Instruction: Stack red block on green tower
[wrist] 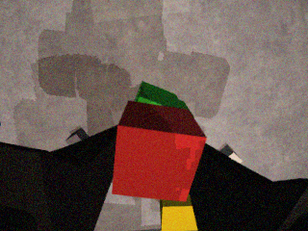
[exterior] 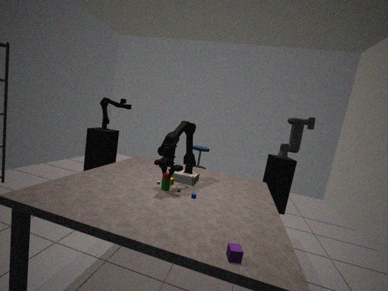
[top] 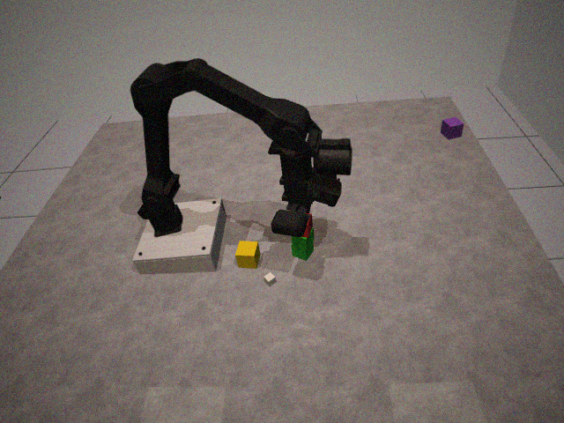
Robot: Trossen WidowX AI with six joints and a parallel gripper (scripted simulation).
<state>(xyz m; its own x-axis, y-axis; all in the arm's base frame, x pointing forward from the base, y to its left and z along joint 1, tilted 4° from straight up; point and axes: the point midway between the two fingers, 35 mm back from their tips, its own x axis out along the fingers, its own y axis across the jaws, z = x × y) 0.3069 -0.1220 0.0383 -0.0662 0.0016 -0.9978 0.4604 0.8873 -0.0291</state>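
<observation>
Now: gripper tip 10 mm below the red block. Also, from my gripper tip: small white block (90 mm behind, 70 mm below, 60 mm to the right); yellow block (130 mm behind, 60 mm below, 10 mm to the left); small grey block (90 mm to the left, 70 mm below, 10 mm behind).
</observation>
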